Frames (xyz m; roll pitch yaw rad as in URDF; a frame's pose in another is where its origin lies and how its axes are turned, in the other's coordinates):
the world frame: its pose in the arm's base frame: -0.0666 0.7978 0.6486 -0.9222 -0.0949 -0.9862
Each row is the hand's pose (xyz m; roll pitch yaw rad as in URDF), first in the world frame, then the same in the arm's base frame.
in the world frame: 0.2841 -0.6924 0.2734 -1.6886 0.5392 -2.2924
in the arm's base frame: -0.1151 0.5080 1.3892 -1.0427 -0.1492 3.0950
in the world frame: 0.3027 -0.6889 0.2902 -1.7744 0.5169 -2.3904
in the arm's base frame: -0.0924 0.5017 1.3983 -1.0685 -0.1136 3.0143
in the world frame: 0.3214 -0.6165 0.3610 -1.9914 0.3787 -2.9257
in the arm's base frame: 0.0022 0.5403 1.3852 -1.0568 0.1510 2.5884
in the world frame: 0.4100 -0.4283 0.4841 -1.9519 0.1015 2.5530
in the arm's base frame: 0.2315 0.5776 1.3184 -1.1131 0.6157 1.8404
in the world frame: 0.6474 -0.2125 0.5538 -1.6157 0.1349 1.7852
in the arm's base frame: 0.5237 0.4729 1.2116 -1.4611 1.0532 0.8485
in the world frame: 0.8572 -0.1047 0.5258 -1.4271 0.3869 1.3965
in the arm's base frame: 0.6801 0.3142 1.1291 -2.1377 1.2090 -0.2010
